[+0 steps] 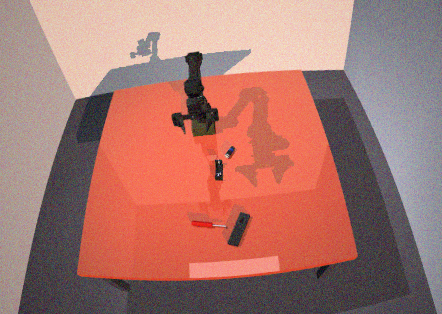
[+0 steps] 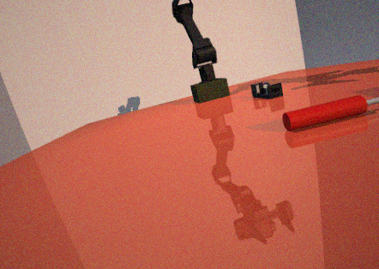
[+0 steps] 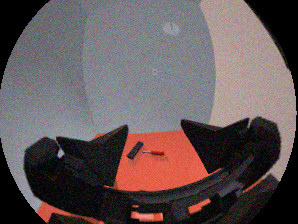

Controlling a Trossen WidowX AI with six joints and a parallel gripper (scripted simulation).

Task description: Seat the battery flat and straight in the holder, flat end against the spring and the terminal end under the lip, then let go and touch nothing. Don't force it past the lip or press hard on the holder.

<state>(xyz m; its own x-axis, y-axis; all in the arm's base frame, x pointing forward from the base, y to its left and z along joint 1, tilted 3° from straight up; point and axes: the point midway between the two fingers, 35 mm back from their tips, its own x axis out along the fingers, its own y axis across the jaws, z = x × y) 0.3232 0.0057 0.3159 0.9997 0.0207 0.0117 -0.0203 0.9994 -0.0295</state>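
My gripper tip is 17 cm past the battery, 12 cm to the right of it and 35 cm above it. The rest, counted from my gripper tip: black rectangular block 26 cm ahead, 13 cm to the left, 35 cm below; then red-handled screwdriver 22 cm ahead, 35 cm below.
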